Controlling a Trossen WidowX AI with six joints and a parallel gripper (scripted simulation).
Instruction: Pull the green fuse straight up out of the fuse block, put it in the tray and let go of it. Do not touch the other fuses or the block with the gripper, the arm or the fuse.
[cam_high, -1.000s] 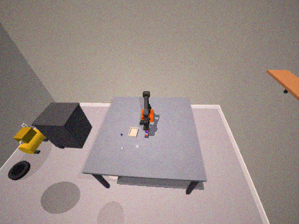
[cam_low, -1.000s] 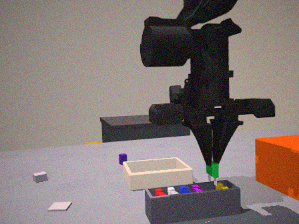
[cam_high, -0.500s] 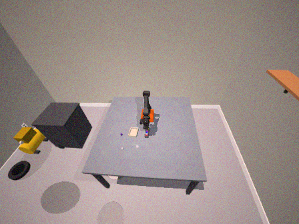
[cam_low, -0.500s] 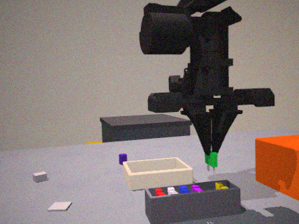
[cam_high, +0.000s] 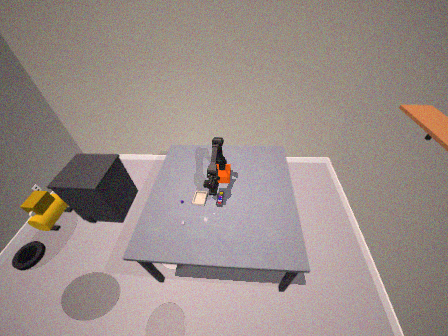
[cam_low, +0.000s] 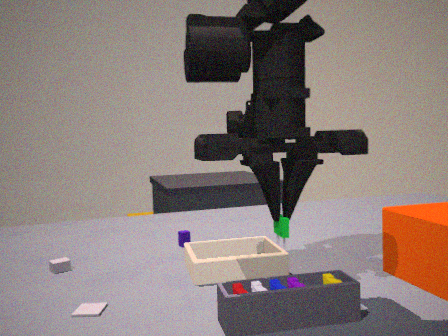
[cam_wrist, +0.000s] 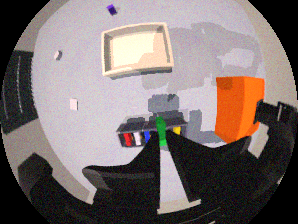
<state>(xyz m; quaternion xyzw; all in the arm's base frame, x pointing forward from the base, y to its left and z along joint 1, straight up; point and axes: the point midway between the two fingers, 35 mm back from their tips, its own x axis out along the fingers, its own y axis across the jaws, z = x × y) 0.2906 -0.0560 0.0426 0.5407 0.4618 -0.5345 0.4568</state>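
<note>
The tray is 140 mm to the right of my gripper tip and 90 mm below it. The rest, counted from my gripper tip: grey block 260 mm to the right, 230 mm ahead, 90 mm below; then green fuse 10 mm below.
</note>
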